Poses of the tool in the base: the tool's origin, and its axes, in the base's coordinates. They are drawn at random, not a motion.
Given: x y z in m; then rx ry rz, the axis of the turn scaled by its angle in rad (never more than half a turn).
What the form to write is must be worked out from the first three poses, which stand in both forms.
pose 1, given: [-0.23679, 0.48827, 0.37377, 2.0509, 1.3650, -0.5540]
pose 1, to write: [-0.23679, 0.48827, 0.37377, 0.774, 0.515, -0.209, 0.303]
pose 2, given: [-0.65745, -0.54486, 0.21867, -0.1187, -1.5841, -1.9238]
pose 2, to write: [-0.65745, -0.54486, 0.21867, -0.045, -0.602, -0.731, 0.318]
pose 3, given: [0.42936, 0.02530, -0.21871, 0.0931, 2.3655, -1.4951]
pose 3, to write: [0.42936, 0.02530, -0.21871, 0.033, 0.833, -0.526, 0.170]
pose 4, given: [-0.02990, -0.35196, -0.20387, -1.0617, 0.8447, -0.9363]
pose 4, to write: [-0.02990, -0.35196, -0.20387, -0.473, 0.376, -0.417, 0.679]
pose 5, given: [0.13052, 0.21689, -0.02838, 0.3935, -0.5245, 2.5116]
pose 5, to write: [0.13052, 0.21689, -0.02838, 0.146, -0.195, 0.932, 0.270]
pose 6, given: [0.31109, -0.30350, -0.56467, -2.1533, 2.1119, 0.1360]
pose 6, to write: [0.31109, -0.30350, -0.56467, -0.712, 0.698, 0.045, 0.061]
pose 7, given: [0.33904, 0.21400, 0.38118, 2.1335, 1.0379, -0.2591]
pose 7, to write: [0.33904, 0.21400, 0.38118, 0.831, 0.404, -0.101, 0.369]
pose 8, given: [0.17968, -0.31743, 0.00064, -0.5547, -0.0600, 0.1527]
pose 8, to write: [0.17968, -0.31743, 0.00064, -0.273, -0.030, 0.075, 0.958]
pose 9, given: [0.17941, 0.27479, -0.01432, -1.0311, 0.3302, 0.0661]
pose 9, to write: [0.17941, 0.27479, -0.01432, -0.491, 0.157, 0.031, 0.856]
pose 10, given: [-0.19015, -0.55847, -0.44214, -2.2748, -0.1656, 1.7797]
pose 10, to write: [-0.19015, -0.55847, -0.44214, -0.780, -0.057, 0.610, 0.124]
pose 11, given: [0.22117, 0.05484, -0.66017, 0.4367, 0.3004, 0.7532]
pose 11, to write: [0.22117, 0.05484, -0.66017, 0.211, 0.145, 0.363, 0.896]
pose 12, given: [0.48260, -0.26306, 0.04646, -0.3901, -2.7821, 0.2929]
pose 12, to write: [0.48260, -0.26306, 0.04646, -0.136, -0.973, 0.102, 0.158]
